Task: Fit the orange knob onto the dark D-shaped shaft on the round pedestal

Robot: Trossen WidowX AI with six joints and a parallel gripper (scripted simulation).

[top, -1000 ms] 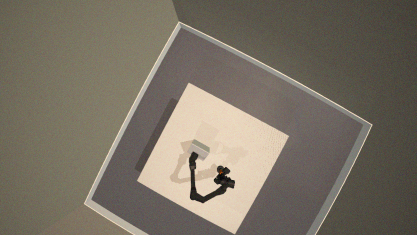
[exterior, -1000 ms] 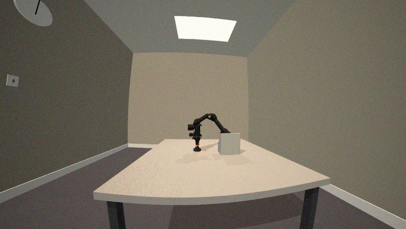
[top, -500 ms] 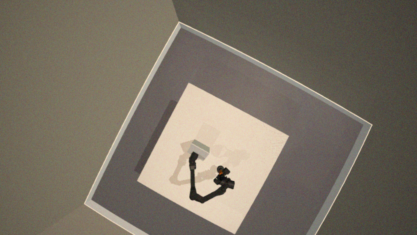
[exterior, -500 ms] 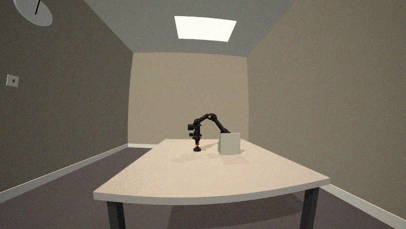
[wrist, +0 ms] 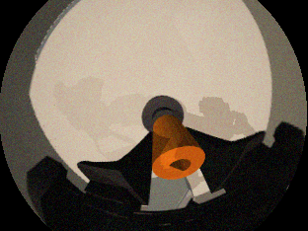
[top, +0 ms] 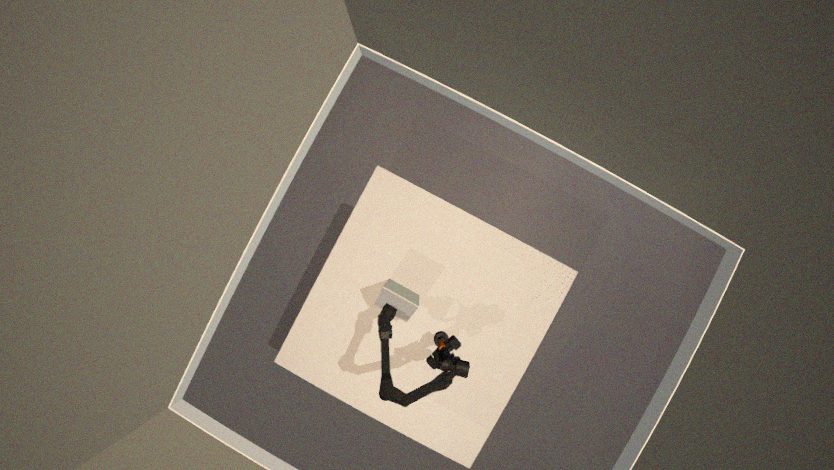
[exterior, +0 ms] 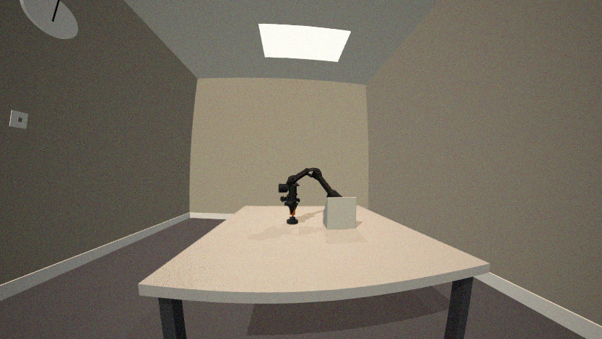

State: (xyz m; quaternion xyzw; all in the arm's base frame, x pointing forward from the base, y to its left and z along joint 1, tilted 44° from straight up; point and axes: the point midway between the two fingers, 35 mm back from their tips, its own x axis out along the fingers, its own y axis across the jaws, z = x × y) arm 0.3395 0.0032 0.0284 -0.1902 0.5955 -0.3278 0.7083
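The orange knob lies 20 mm above my gripper tip. The rest, counted from my gripper tip: dark round pedestal: 40 mm below.
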